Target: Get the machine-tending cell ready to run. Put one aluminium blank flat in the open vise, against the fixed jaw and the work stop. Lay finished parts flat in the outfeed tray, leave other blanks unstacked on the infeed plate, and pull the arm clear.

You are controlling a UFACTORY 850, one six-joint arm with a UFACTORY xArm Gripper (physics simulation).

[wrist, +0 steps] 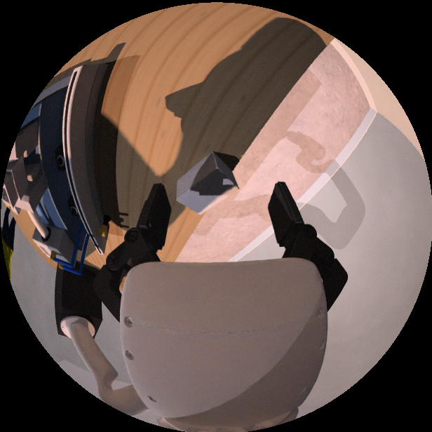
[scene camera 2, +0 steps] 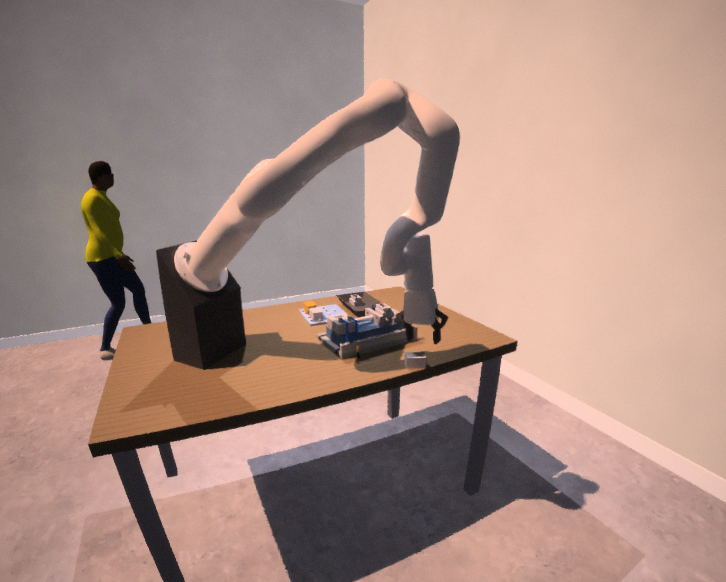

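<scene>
A grey metal block (scene camera 2: 415,360) (wrist: 205,186), apparently an aluminium blank, rests near the table's front edge; its exact pose is hard to tell. My gripper (scene camera 2: 423,338) (wrist: 219,193) is open and empty above the table, with the block beyond and between its fingertips in the wrist view. The vise assembly (scene camera 2: 374,339) (wrist: 54,145), with a blue body and grey base, stands left of the gripper; what lies between its jaws is too small to tell. Behind it are a light-blue plate (scene camera 2: 333,312) bearing a pale piece and an orange piece, and a dark tray (scene camera 2: 346,297) bearing light-grey pieces.
The wooden table (scene camera 2: 284,375) (wrist: 150,115) has its front edge close to the block. A small dark and yellow fitting (scene camera 2: 357,351) (wrist: 103,230) sits beside the vise's front side. The arm's black pedestal (scene camera 2: 206,327) (wrist: 77,295) stands at the left. A person (scene camera 2: 104,230) stands behind the table.
</scene>
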